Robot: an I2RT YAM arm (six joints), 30 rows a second.
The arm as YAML. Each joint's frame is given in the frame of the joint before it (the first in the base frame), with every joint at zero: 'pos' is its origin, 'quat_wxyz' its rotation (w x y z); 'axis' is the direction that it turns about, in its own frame. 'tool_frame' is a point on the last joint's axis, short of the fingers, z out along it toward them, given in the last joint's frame.
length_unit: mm
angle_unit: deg
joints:
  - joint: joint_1
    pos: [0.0, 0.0, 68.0]
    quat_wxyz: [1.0, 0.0, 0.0, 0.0]
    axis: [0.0, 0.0, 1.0]
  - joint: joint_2
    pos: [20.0, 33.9, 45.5]
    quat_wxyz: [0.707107, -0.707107, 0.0, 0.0]
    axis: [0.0, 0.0, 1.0]
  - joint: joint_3
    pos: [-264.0, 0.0, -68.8]
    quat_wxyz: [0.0, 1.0, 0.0, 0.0]
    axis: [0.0, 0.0, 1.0]
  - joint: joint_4
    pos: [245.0, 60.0, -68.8]
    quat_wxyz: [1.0, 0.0, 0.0, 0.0]
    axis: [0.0, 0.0, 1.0]
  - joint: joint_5
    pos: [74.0, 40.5, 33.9]
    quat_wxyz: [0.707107, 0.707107, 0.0, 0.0]
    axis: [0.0, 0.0, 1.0]
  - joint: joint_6
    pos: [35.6, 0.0, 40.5]
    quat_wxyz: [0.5, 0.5, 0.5, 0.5]
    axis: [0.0, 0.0, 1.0]
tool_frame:
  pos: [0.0, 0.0, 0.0]
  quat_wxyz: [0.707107, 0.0, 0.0, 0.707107]
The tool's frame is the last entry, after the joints.
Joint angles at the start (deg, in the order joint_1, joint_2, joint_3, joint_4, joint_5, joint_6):
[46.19 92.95 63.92 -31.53 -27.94 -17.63]
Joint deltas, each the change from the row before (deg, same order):
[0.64 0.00 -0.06 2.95 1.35 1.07]
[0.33 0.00 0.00 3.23 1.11 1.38]
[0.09 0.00 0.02 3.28 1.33 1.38]
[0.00 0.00 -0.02 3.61 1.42 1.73]
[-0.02 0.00 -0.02 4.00 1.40 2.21]
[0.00 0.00 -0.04 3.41 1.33 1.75]
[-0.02 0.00 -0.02 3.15 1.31 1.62]
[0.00 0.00 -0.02 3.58 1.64 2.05]
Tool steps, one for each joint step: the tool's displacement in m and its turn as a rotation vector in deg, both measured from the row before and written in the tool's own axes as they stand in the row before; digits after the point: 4 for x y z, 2 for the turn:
[-0.0055 0.0008 0.0017 1.66 -1.91 -0.74]
[-0.0060 -0.0006 0.0007 1.65 -2.42 -0.28]
[-0.0059 -0.0018 0.0000 1.98 -2.55 -0.07]
[-0.0062 -0.0024 -0.0002 2.12 -2.89 0.30]
[-0.0070 -0.0024 -0.0003 2.09 -3.36 0.73]
[-0.0059 -0.0018 -0.0001 1.81 -2.91 0.56]
[-0.0056 -0.0017 -0.0002 1.69 -2.77 0.59]
[-0.0065 -0.0017 -0.0002 1.95 -3.22 0.96]

